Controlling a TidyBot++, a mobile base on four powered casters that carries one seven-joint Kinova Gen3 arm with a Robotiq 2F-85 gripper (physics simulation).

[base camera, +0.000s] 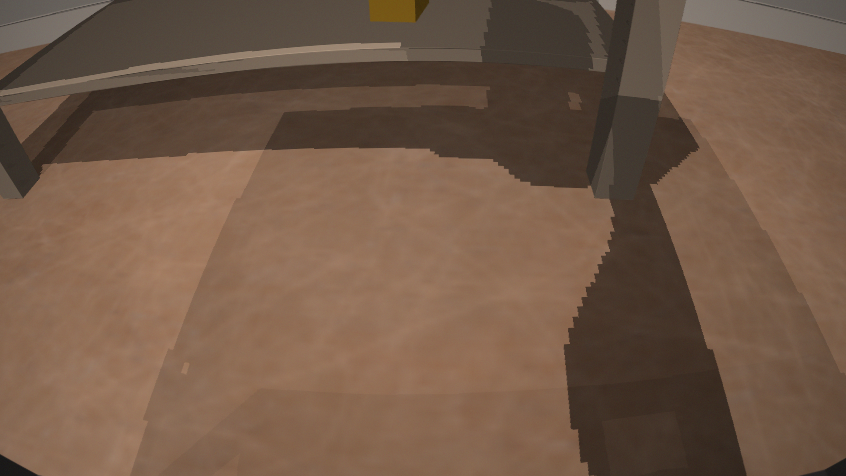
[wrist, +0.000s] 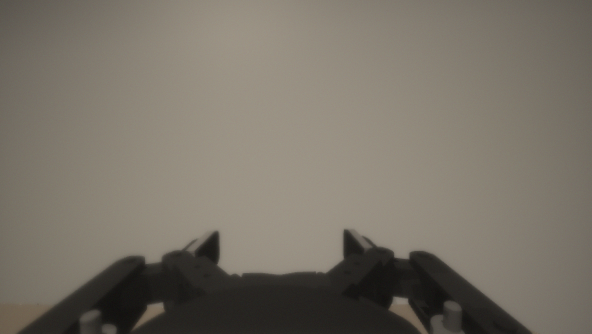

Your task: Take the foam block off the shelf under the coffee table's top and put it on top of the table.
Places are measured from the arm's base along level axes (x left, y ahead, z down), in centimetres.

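Where they show: gripper, fingertip midpoint: [wrist: 281, 244].
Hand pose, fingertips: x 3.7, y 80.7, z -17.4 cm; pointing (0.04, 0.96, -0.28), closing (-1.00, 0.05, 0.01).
Each offset is from my fingertips to the top centre of the thing. "*": to the spot under its first point. Level surfaces: height alone.
The yellow foam block {* dz +40.6, dx +0.0, dy -15.5 cm} [base camera: 392, 10] sits on the grey shelf [base camera: 266, 29] of the coffee table, at the top edge of the base camera view; its upper part is cut off. The table's top does not show in the base camera view. In the wrist view a tan strip [wrist: 25, 317], likely the table top, shows low at the left behind the fingers. My gripper [wrist: 281, 244] is open and empty, pointing at a plain wall. It does not show in the base camera view, so its distance from the block cannot be told.
A table leg {* dz +46.3, dx -24.2, dy -29.6 cm} [base camera: 630, 118] stands at the right and another leg {* dz +51.1, dx +57.6, dy -24.1 cm} [base camera: 11, 159] at the left, both on the brown floor {dz +57.1 cm} [base camera: 384, 266]. Dark shadows fall on the floor under the shelf and at the right. A grey wall [wrist: 290, 125] fills most of the wrist view.
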